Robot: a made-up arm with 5 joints.
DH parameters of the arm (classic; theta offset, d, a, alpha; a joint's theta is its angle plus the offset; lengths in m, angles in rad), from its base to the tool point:
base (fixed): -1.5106 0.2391 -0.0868 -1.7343
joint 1: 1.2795 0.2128 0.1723 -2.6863
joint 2: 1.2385 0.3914 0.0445 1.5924
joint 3: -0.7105 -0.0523 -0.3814 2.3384
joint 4: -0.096 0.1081 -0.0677 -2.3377
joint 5: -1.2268 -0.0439 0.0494 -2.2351
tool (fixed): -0.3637 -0.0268 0 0
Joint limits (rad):
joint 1: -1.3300..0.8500
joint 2: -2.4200..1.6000
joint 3: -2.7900..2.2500
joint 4: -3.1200..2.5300
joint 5: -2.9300..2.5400
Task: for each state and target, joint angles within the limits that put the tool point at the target. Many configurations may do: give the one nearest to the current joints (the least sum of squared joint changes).
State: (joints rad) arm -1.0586 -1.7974 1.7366 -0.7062 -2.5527
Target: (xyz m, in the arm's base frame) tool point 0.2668 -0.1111 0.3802
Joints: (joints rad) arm -1.3300 -2.0693 1.9070 -0.2882 -2.3026
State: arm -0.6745 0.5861 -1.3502 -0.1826 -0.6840
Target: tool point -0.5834 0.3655 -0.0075
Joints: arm -0.3868 0.3792 -0.9293 -0.4768 -0.3275
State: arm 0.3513 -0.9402 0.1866 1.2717 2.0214
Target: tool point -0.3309 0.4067 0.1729
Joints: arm -0.3353 -0.4090 -0.0693 1.2774 2.0366
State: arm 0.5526 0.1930 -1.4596 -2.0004 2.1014
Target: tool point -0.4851 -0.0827 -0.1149
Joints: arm 0.1806 -0.5221 -2.3397 -1.9032 2.1920
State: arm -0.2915 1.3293 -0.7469 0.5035 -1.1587
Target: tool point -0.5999 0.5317 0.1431
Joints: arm 0.0995 1.4093 -0.9749 0.1223 -1.2440
